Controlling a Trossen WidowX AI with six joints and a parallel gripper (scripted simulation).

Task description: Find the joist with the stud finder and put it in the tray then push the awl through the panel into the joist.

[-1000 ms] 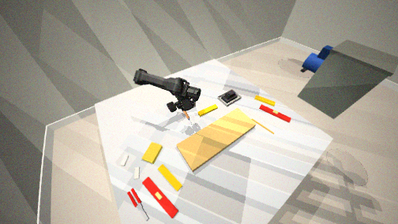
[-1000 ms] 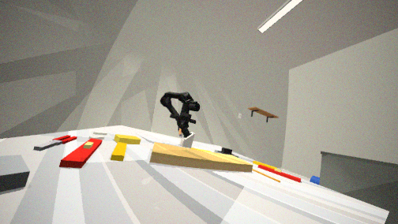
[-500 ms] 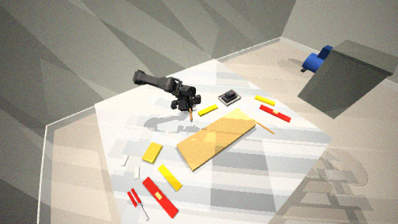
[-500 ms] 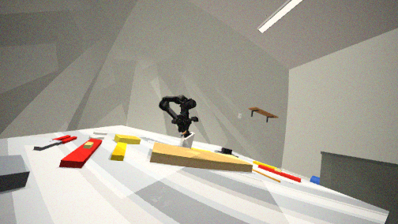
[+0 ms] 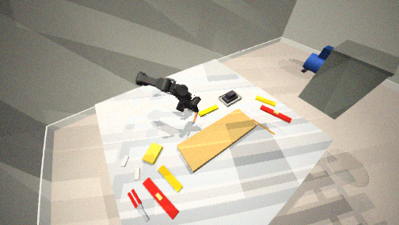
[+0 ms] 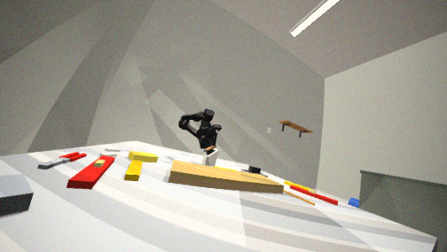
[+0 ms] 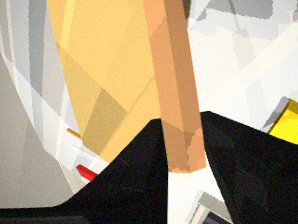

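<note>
My gripper tip is now 50 mm to the left of the awl, 20 mm short of it and 20 mm above it. From my gripper tip the other things lie so: stud finder (360 mm to the left, 90 mm below, 20 mm behind); orange pencil (340 mm to the left, 320 mm ahead, 140 mm below); grey-framed tray (380 mm to the left, 130 mm below, 20 mm behind).
</note>
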